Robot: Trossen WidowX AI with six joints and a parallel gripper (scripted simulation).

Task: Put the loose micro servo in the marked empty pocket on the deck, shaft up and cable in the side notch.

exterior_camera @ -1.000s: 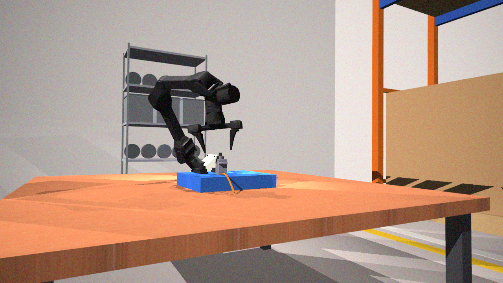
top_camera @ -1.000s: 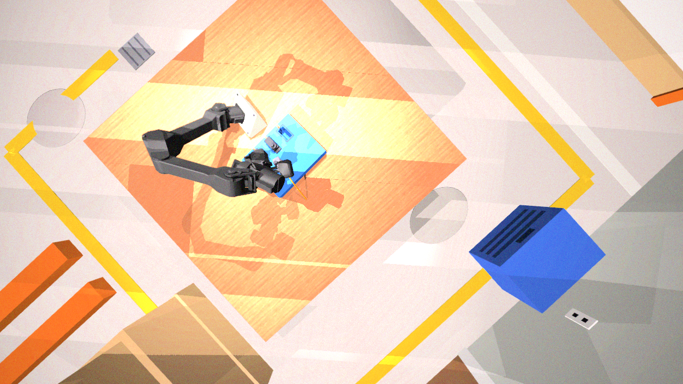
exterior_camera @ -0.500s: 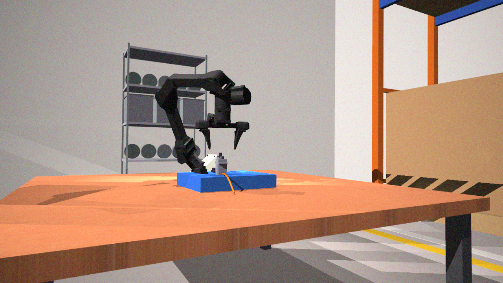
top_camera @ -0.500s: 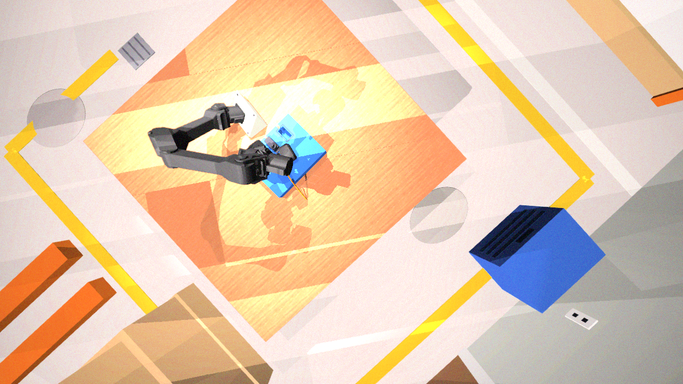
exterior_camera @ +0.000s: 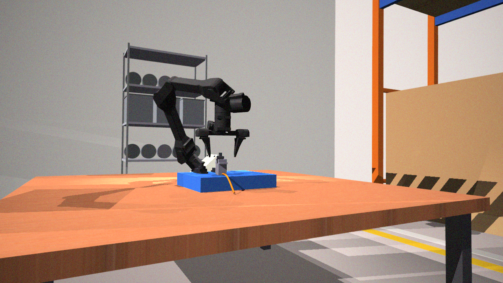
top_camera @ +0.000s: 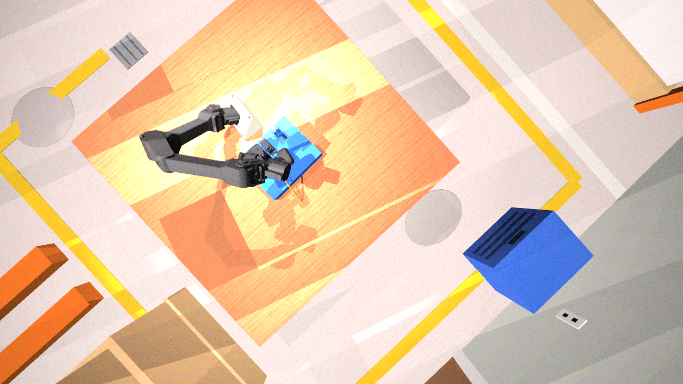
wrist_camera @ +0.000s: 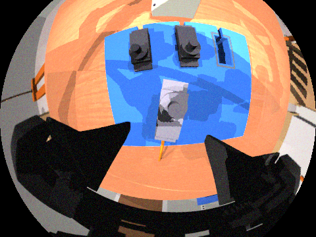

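My gripper tip is 9 cm above the blue deck, 4 cm to the right of it and 2 cm past it.
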